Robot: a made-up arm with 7 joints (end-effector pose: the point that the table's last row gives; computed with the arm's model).
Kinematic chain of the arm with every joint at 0, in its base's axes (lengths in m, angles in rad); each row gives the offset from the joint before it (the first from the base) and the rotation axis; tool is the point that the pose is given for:
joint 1: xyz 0 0 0.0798 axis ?
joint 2: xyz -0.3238 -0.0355 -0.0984 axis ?
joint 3: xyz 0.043 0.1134 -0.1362 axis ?
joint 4: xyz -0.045 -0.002 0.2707 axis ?
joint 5: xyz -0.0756 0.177 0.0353 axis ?
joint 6: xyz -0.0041 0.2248 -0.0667 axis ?
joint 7: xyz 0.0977 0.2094 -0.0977 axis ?
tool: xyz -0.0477 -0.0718 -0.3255
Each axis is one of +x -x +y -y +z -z.
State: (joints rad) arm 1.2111 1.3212 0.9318 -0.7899 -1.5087 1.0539 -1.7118
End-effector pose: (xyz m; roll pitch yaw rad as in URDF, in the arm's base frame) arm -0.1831 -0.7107 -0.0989 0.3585 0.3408 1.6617
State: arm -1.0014 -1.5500 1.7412 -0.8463 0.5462 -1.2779 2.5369
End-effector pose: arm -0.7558 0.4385 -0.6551 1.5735 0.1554 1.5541
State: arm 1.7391 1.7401 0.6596 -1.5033 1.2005 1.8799 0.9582
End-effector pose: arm -0.3414 -0.5547 -0.2776 1.2107 1.1373 3.0996
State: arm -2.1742 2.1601 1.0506 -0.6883 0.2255 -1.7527 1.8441
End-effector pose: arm -0.2793 -0.3485 0.3364 -1.3756 -0.3130 -1.2980
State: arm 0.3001 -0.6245 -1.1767 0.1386 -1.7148 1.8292 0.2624
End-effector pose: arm 0.1003 -0.0926 0.0810 -2.0191 -0.0946 0.8454
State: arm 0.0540 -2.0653 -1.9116 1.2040 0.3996 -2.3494 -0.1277
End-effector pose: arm -0.5431 0.4046 0.5939 1.8314 -0.4551 -0.4491
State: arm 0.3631 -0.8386 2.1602 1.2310 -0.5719 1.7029 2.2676
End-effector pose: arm -0.8718 -0.5239 -0.1561 2.4108 0.8127 2.4413
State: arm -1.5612 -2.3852 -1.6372 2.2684 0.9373 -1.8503 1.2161
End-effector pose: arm -0.0401 0.3824 0.6502 -2.9500 -1.1090 0.8086
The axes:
joint 1: +z
joint 2: +y
joint 3: +z
joint 4: -y
joint 5: +x
joint 6: -y
joint 7: +z

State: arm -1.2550 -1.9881 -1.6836 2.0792 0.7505 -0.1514 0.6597
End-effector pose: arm -0.3044 0.7224 0.6569 2.0702 -0.3454 1.1877
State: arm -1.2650 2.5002 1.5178 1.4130 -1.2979 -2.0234 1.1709
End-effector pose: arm 0.1389 0.4804 0.4523 2.9028 -0.1762 0.6197
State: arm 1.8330 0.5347 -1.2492 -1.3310 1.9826 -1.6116 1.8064
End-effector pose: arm 0.0537 0.3889 0.4446 2.7949 -0.3272 0.0613
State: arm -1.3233 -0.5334 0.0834 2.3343 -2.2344 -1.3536 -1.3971
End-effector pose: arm -0.0938 -0.1831 0.1909 -0.7289 1.0273 0.8803
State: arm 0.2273 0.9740 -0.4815 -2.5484 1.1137 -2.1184 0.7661
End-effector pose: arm 0.1303 0.0880 -0.5264 -1.1484 0.8420 1.1370
